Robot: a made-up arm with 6 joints.
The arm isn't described. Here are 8 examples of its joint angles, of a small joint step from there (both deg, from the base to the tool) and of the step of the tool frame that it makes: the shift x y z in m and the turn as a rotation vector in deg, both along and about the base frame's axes.
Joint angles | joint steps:
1: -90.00 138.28 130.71 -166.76 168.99 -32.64 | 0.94 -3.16 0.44 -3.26 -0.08 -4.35
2: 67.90 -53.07 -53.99 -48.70 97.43 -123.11 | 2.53 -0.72 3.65 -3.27 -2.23 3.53
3: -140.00 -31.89 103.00 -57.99 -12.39 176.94 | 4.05 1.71 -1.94 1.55 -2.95 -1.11
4: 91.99 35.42 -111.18 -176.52 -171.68 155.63 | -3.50 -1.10 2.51 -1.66 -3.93 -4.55
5: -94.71 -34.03 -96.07 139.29 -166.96 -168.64 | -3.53 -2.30 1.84 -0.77 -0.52 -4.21
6: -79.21 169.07 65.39 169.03 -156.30 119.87 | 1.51 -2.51 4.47 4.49 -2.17 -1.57
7: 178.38 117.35 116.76 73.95 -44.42 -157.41 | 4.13 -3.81 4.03 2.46 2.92 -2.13
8: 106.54 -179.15 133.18 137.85 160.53 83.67 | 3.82 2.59 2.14 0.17 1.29 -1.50
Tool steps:
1: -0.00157 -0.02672 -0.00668 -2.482 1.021 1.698
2: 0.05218 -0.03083 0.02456 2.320 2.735 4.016
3: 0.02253 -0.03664 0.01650 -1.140 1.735 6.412
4: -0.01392 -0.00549 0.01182 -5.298 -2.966 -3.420
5: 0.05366 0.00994 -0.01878 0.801 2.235 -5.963
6: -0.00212 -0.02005 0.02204 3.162 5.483 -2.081
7: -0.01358 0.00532 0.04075 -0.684 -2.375 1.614
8: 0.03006 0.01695 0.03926 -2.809 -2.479 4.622
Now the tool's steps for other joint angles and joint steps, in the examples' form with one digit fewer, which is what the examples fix.
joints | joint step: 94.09 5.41 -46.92 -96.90 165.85 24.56 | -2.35 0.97 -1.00 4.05 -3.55 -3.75
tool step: -0.0063 0.0089 0.0018 -0.91 -7.71 1.10
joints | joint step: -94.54 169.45 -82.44 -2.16 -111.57 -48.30 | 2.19 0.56 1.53 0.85 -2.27 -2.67
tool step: 0.0292 0.0046 -0.0287 -0.37 -1.94 -0.14
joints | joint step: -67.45 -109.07 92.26 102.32 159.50 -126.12 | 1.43 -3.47 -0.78 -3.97 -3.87 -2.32
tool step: -0.0219 0.0250 -0.0462 -2.35 -5.74 0.99
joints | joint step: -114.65 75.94 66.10 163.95 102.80 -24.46 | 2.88 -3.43 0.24 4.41 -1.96 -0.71
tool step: 0.0364 -0.0368 0.0653 -2.13 -1.28 -1.36
